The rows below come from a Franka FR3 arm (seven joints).
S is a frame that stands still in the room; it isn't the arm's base.
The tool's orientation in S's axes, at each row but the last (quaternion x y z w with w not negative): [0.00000 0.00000 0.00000 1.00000]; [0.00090 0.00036 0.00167 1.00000]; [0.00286 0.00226 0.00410 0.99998]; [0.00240 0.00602 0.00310 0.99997]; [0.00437 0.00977 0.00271 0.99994]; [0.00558 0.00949 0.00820 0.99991]
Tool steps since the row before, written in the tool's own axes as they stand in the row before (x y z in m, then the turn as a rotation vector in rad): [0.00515 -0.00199 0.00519 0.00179 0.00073 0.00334]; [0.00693 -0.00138 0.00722 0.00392 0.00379 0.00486]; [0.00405 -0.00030 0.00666 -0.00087 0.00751 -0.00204]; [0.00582 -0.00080 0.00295 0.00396 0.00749 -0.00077]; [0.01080 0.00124 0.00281 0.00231 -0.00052 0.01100]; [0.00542 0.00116 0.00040 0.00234 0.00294 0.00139]
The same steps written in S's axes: [0.00515 -0.00199 0.00519 0.00179 0.00073 0.00334]; [0.00694 -0.00137 0.00721 0.00391 0.00379 0.00486]; [0.00408 -0.00030 0.00664 -0.00094 0.00751 -0.00199]; [0.00586 -0.00078 0.00288 0.00390 0.00752 -0.00078]; [0.01085 0.00127 0.00261 0.00253 -0.00060 0.01095]; [0.00541 0.00124 0.00031 0.00232 0.00296 0.00138]
